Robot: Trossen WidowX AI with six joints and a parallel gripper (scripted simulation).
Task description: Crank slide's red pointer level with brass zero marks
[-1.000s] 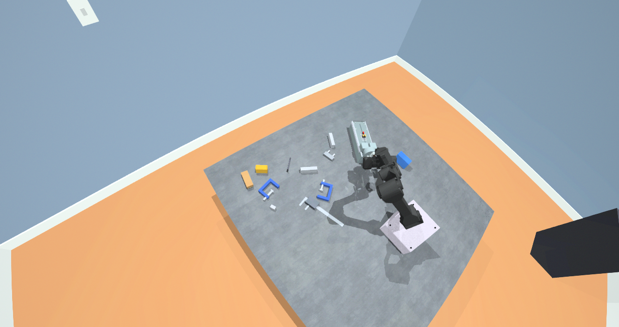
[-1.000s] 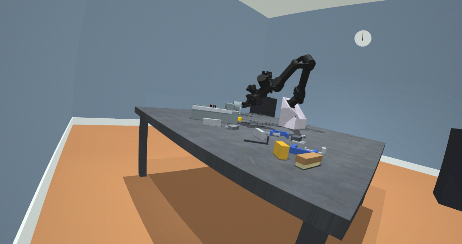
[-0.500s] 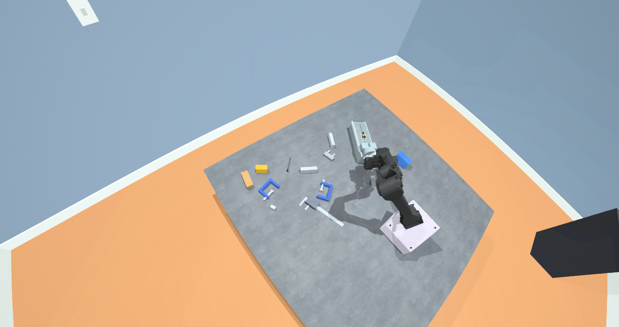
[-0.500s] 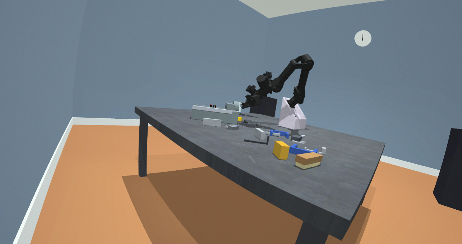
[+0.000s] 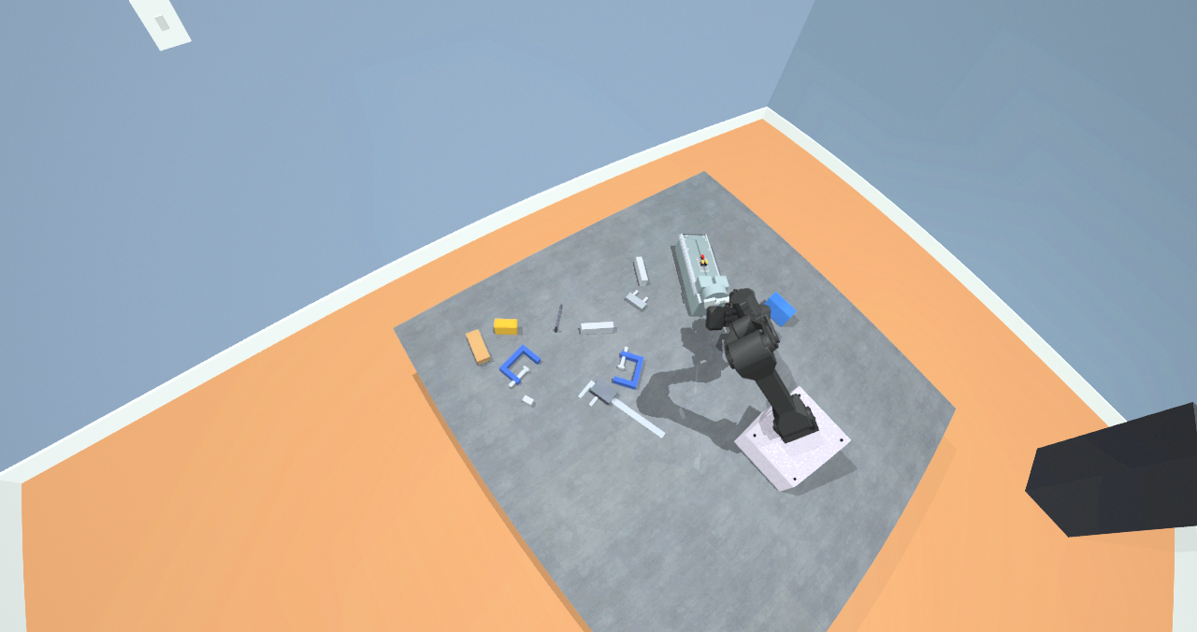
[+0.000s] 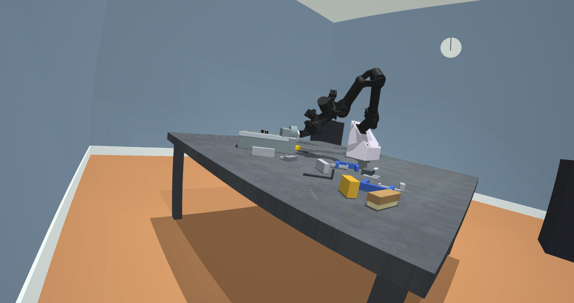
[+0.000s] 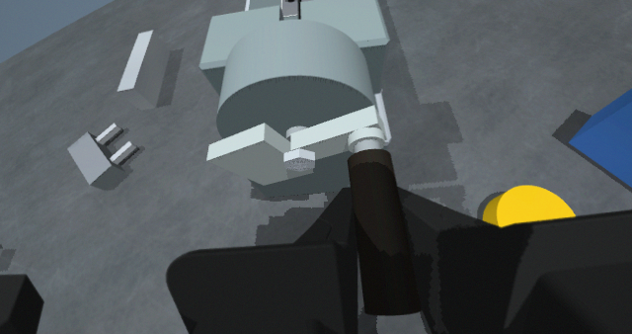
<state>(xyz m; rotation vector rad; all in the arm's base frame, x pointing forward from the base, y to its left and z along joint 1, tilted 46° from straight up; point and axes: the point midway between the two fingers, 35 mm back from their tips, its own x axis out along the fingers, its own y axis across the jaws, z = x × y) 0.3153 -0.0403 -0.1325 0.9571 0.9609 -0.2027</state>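
Now: the yellow round piece 7 cm behind my gripper tip, 9 cm to the right of it and 7 cm below it. From my gripper tip the other things lie so: dark handle (2 cm behind, 1 cm to the left, 2 cm above); red pointer (17 cm ahead, 8 cm to the right, 1 cm above); blue block (10 cm behind, 20 cm to the right, 5 cm below).
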